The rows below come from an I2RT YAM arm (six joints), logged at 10 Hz.
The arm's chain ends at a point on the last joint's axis. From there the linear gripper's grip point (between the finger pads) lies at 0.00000 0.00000 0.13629 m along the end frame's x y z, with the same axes.
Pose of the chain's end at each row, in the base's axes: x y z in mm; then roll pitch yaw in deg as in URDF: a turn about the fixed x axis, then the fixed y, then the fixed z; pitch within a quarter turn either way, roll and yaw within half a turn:
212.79 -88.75 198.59 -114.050 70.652 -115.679
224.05 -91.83 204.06 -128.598 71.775 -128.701
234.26 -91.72 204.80 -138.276 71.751 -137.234
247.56 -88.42 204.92 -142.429 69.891 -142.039
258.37 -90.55 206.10 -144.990 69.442 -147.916
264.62 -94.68 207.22 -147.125 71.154 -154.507
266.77 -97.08 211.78 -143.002 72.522 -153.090
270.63 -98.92 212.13 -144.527 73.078 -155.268
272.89 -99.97 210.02 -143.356 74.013 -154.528
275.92 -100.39 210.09 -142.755 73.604 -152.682
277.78 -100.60 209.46 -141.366 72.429 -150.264
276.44 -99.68 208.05 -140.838 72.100 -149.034
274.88 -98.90 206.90 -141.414 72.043 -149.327
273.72 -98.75 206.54 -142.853 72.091 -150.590
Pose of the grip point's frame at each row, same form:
347.67 -95.45 180.19 -114.050 70.652 -115.679
357.67 -95.40 177.47 -128.598 71.775 -128.701
366.77 -92.72 172.95 -138.276 71.751 -137.234
378.65 -91.54 167.78 -142.429 69.891 -142.039
388.46 -101.28 166.90 -144.990 69.442 -147.916
394.24 -114.83 170.25 -147.125 71.154 -154.507
396.47 -123.23 179.09 -143.002 72.522 -153.090
400.17 -126.33 179.82 -144.527 73.078 -155.268
402.78 -128.20 179.90 -143.356 74.013 -154.528
406.25 -125.91 179.46 -142.755 73.604 -152.682
408.12 -124.14 177.32 -141.366 72.429 -150.264
406.95 -121.74 175.57 -140.838 72.100 -149.034
405.41 -120.31 174.06 -141.414 72.043 -149.327
404.18 -119.68 173.13 -142.853 72.091 -150.590

